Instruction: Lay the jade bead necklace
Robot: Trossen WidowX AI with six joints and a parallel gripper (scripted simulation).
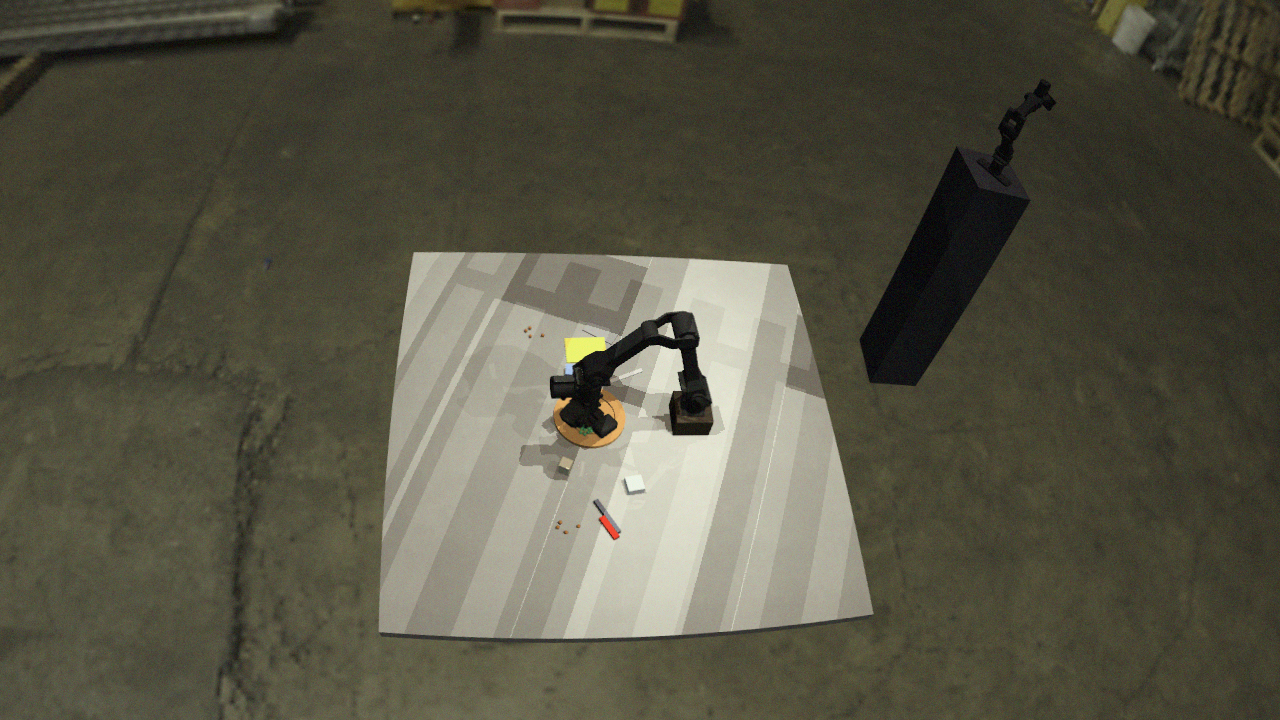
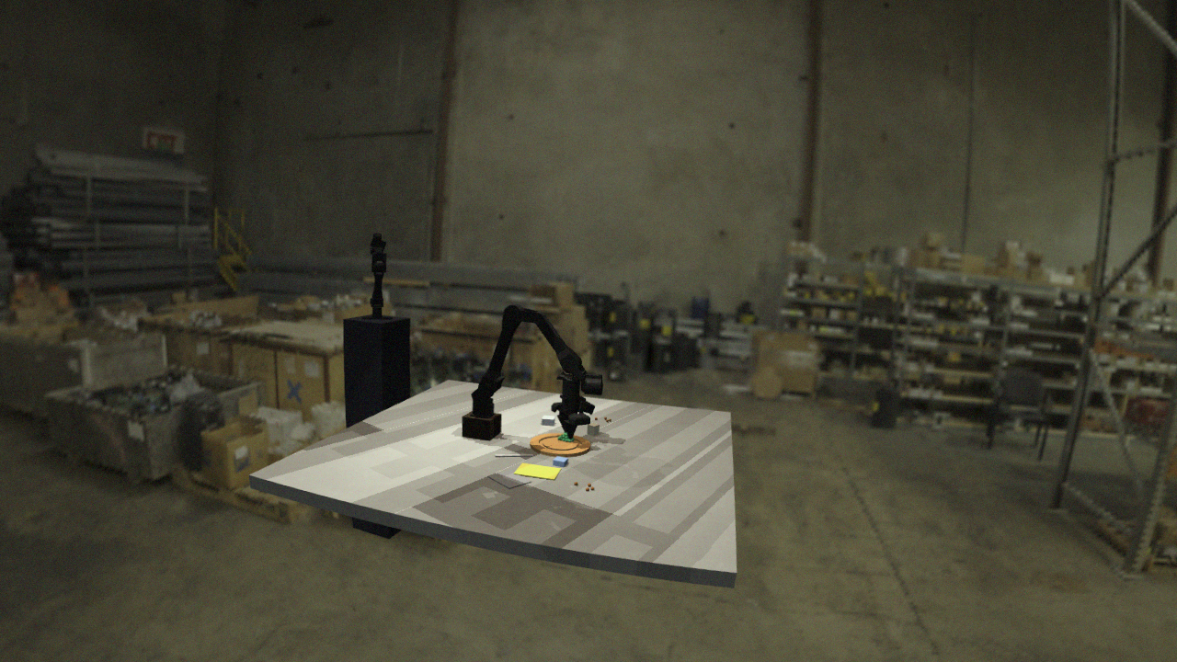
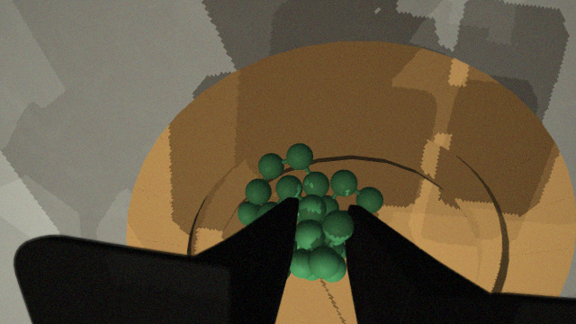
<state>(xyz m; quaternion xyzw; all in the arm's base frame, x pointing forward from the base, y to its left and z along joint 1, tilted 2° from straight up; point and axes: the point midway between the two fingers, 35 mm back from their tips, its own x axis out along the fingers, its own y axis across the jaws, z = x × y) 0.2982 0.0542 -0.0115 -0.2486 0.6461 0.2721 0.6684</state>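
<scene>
Right now the cream cube is 13 cm to the left of my gripper tip and 4 cm ahead of it. Also, from my gripper tip: yellow pad (28 cm to the right, 2 cm below); then white strip (19 cm to the right, 12 cm behind, 2 cm below); then blue block (19 cm to the right, 4 cm ahead, 1 cm below).
</scene>
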